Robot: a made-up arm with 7 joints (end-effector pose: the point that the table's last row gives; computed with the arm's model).
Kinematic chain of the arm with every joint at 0, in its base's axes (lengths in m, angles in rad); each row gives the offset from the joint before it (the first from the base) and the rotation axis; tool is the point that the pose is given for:
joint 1: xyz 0 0 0.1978 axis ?
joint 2: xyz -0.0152 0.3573 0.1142 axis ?
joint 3: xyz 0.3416 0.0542 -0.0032 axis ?
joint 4: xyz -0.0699 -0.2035 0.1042 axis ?
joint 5: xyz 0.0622 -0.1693 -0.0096 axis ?
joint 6: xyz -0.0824 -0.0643 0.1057 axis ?
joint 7: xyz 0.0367 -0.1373 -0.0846 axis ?
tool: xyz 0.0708 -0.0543 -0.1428
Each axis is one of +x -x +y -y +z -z.
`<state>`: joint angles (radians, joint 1 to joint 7).
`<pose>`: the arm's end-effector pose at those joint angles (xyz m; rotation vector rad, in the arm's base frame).
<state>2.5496 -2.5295 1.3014 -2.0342 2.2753 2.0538 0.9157</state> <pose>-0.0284 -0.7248 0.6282 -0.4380 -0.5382 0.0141</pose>
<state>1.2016 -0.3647 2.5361 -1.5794 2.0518 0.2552 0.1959</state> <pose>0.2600 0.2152 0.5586 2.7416 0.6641 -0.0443</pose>
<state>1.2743 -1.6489 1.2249 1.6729 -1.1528 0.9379 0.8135</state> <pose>-0.0142 0.0096 1.3648 0.0795 -2.2379 1.4754</pose>
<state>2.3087 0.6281 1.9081 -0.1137 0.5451 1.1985 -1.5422</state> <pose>0.0211 0.3959 -0.0606 1.4665 0.5235 0.7280</pose>
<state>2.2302 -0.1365 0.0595 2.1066 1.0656 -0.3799 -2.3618</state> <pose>0.5674 -0.6101 0.3774 -2.2572 -1.1500 0.6830</pose>
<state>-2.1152 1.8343 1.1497 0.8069 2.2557 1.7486 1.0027</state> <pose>-0.1642 0.3031 0.2831 0.6453 -0.4864 1.0814</pose>
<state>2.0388 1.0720 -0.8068 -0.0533 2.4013 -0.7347 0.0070</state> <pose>0.0565 -0.1384 -0.1517 0.5544 -0.3848 0.9764</pose>
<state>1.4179 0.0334 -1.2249 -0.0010 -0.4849 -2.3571 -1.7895</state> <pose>0.0891 0.1014 -0.0023 0.1836 -0.1184 1.0849</pose>
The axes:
joint 1: +x
joint 2: -z
joint 3: +y
joint 4: -x
joint 5: +z
joint 6: -y
joint 7: +x

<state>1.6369 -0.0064 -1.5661 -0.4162 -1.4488 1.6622 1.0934</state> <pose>0.1382 -0.0086 0.0548 -0.3856 1.5797 2.4479</pose>
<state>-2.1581 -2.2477 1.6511 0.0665 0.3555 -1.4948 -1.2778</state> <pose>0.2392 -0.5401 -0.8376 -0.6170 -0.8373 0.2319</pose>
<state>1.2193 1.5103 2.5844 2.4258 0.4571 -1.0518 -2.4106</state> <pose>0.1752 0.2100 0.0721 -1.0536 -2.4812 1.2822</pose>
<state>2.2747 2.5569 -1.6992 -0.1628 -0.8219 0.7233 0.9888</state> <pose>-0.5224 -0.4768 0.5952 -0.3430 -0.2875 -1.3864</pose>
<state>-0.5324 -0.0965 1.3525 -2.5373 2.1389 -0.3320 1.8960</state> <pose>0.3713 0.3720 0.0728 2.4419 -0.3120 1.1425</pose>
